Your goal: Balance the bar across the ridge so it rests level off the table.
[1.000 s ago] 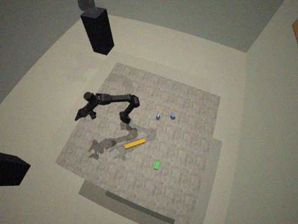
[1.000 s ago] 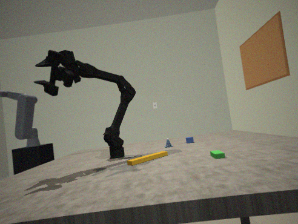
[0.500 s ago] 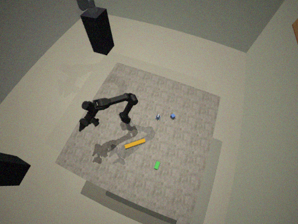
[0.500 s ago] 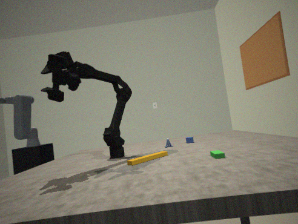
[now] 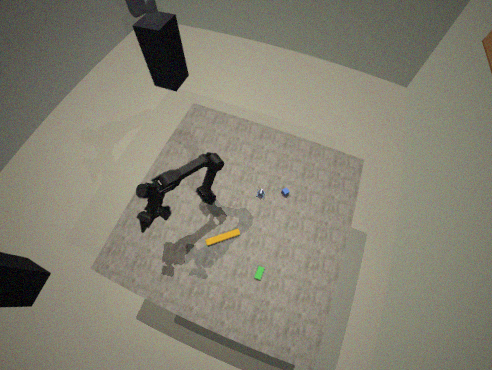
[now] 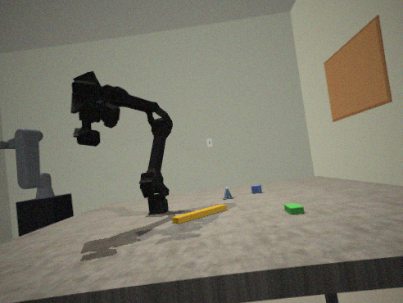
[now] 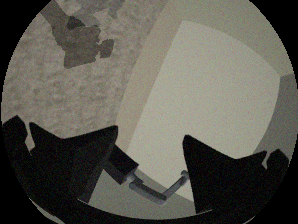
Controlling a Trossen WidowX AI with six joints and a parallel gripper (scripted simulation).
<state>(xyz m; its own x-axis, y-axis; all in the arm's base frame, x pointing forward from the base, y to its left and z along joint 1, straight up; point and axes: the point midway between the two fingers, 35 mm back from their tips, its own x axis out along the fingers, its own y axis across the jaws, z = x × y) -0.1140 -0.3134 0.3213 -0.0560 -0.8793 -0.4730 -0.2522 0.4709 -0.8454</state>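
The yellow bar lies 290 mm ahead of my gripper tip, 160 mm to the left of it and 300 mm below it. Round my gripper tip: green block (550 mm ahead, 50 mm to the left, 300 mm below); blue cube (530 mm ahead, 550 mm to the left, 290 mm below).
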